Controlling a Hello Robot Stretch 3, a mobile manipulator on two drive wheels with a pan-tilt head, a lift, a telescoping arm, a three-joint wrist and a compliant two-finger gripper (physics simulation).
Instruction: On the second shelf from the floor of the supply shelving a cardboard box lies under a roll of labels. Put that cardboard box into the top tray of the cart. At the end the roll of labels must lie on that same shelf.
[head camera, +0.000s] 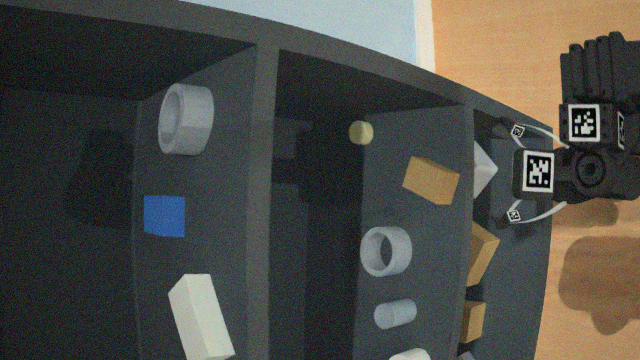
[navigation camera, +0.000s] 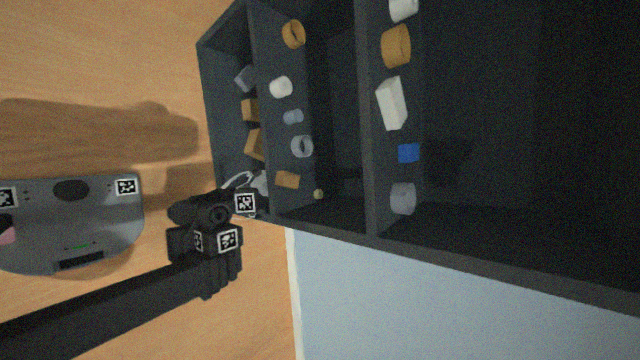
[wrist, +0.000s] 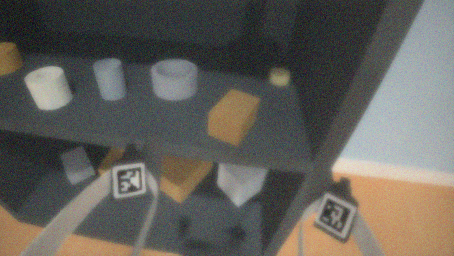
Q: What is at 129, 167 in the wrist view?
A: My gripper.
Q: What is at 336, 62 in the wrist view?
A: A supply shelving.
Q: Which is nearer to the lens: the white roll of labels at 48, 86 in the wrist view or the grey block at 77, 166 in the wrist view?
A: The white roll of labels.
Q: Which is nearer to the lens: the cardboard box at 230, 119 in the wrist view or the grey block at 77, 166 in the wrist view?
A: The cardboard box.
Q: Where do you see a supply shelving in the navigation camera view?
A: At 520, 119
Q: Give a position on a cardboard box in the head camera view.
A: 434, 182
